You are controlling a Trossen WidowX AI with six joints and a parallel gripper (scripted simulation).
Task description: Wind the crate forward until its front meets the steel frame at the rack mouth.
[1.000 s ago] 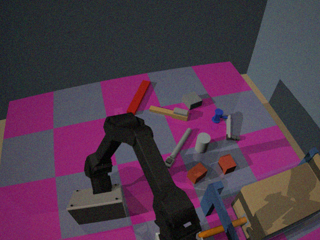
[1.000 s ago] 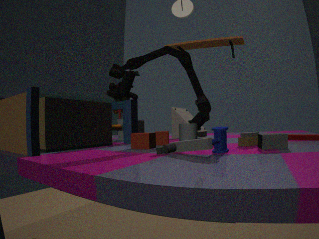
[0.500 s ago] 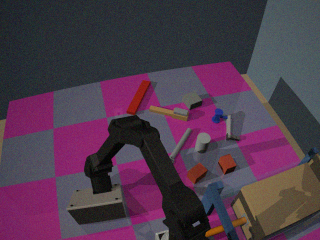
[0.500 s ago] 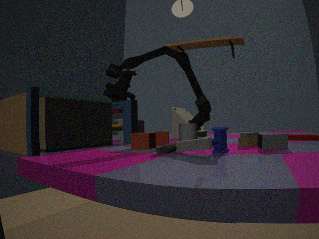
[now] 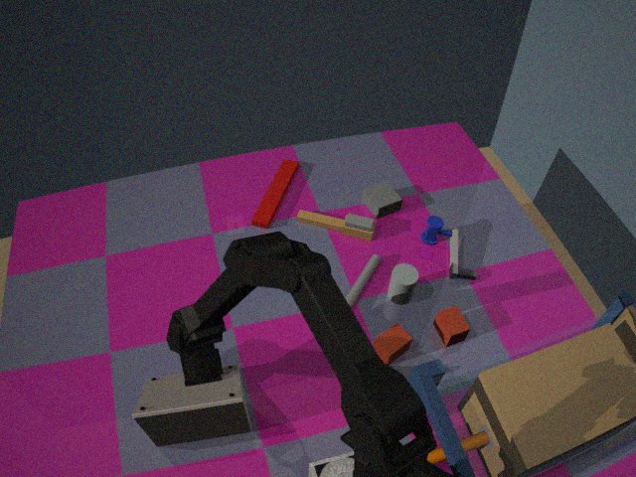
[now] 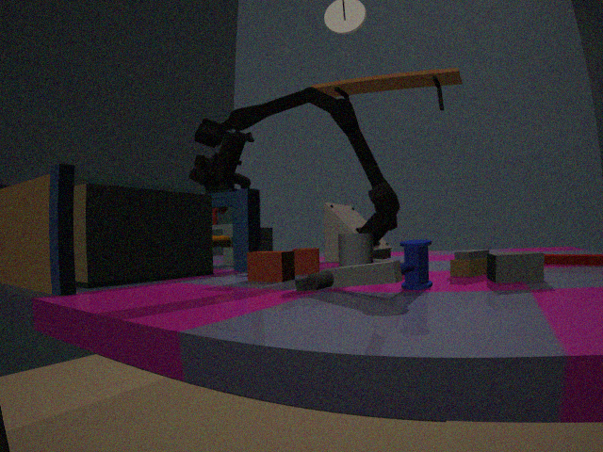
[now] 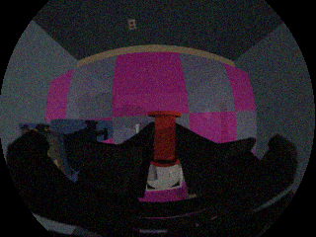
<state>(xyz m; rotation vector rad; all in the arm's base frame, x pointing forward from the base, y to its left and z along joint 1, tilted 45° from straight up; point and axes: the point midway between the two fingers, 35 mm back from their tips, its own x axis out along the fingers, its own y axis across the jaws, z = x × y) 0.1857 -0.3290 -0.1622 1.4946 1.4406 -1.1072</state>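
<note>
Right now the winch handle with red hub is 50 mm to the left of my gripper tip and 40 mm below it. The rest, counted from my gripper tip: winch 110 mm to the left, 110 mm below, 20 mm behind; blue steel frame 160 mm ahead, 120 mm to the left, 40 mm below; red knob 10 mm to the left, 10 mm below.
</note>
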